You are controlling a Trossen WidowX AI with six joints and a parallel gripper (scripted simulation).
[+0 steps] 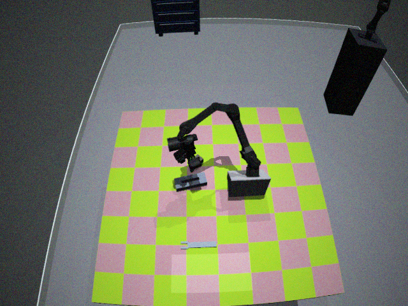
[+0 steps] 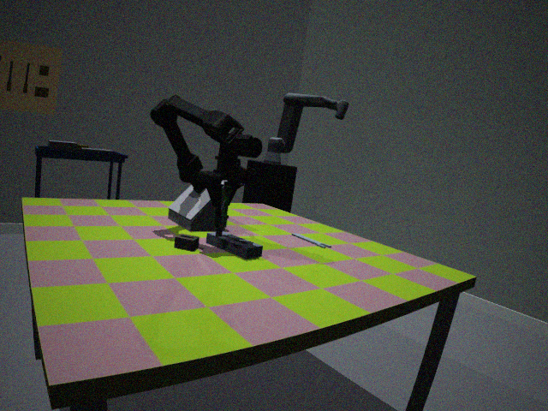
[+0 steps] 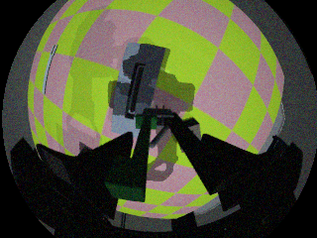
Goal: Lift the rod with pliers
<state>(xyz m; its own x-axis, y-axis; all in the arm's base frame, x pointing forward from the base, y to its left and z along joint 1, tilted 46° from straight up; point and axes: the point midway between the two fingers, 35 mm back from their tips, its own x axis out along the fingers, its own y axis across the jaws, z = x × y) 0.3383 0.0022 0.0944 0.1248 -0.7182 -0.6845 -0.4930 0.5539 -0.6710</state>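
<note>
Now: gripper tip 120 mm above the grey channel block and 60 mm to the right of it. Also, from my gripper tip: small dark holster (130 mm below, 90 mm to the right, 20 mm behind); thin flat grey tool (430 mm to the left, 130 mm below, 60 mm behind).
</note>
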